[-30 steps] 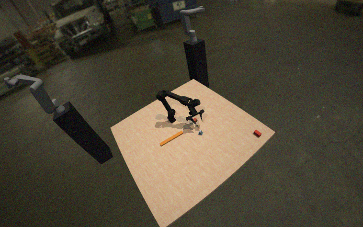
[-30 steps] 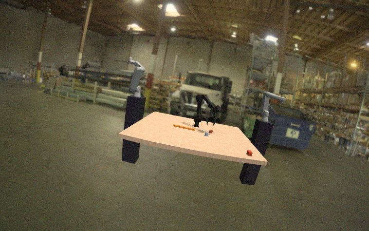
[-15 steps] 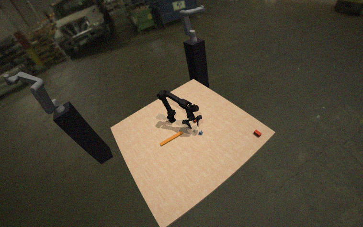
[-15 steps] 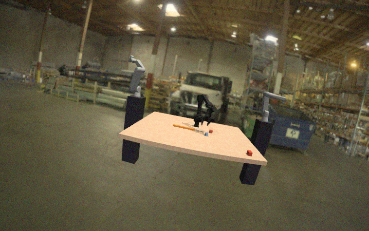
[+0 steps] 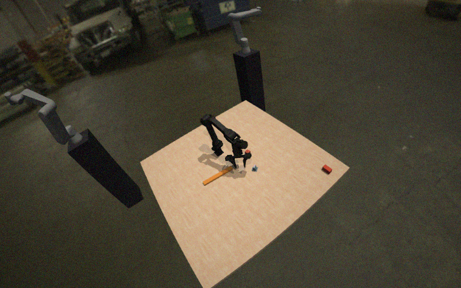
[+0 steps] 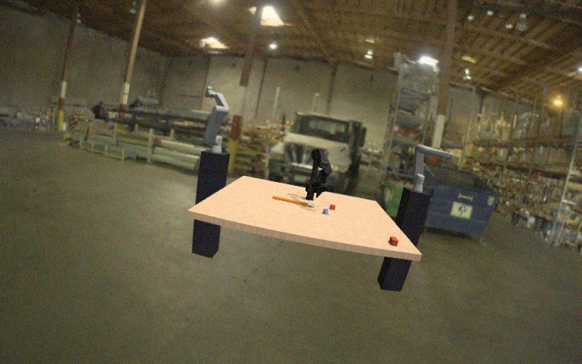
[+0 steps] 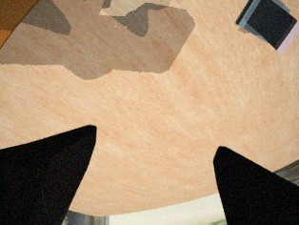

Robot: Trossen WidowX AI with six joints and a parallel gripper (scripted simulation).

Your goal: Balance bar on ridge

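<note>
My gripper tip is 150 mm to the left of the orange bar, 120 mm past it and 80 mm above it. The rest, counted from my gripper tip: red block 490 mm to the left, 420 mm ahead, 80 mm below; then red cube 160 mm to the left, 140 mm behind, 80 mm below.
</note>
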